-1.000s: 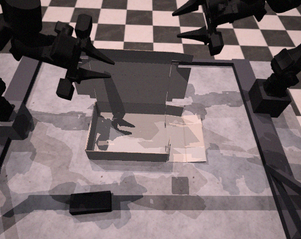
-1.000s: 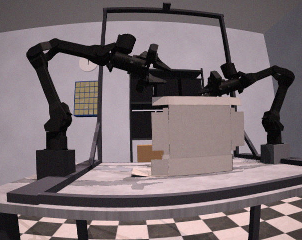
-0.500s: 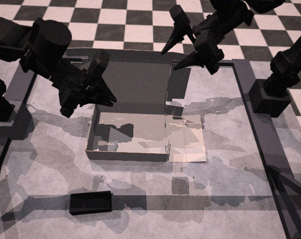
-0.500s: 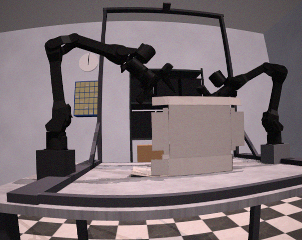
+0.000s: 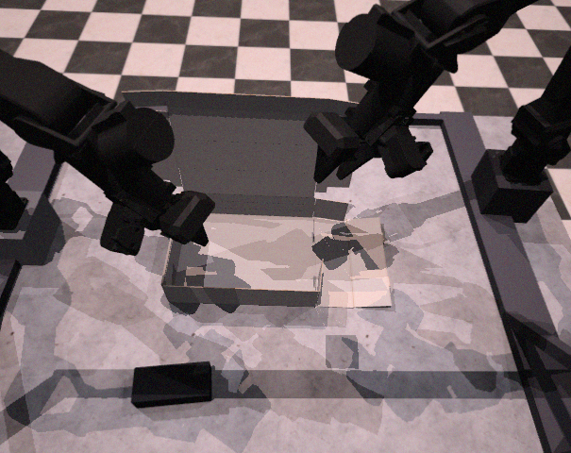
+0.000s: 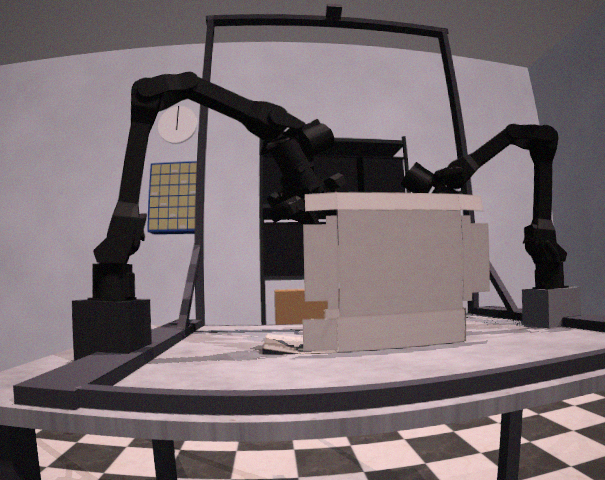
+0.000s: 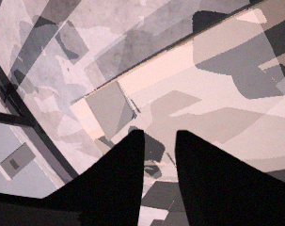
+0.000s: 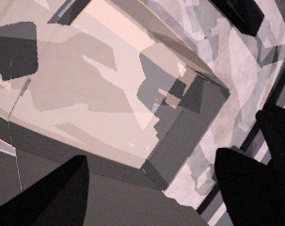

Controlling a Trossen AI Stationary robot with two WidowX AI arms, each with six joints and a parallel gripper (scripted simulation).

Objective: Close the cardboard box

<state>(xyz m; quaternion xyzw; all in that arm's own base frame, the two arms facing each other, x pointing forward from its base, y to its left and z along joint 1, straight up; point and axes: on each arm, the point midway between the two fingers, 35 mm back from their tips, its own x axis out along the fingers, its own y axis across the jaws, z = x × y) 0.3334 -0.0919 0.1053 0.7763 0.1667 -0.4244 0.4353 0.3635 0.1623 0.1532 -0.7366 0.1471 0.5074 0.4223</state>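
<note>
The black block lies 16 cm behind my left hand, 4 cm to the left of it and 17 cm below it.
</note>
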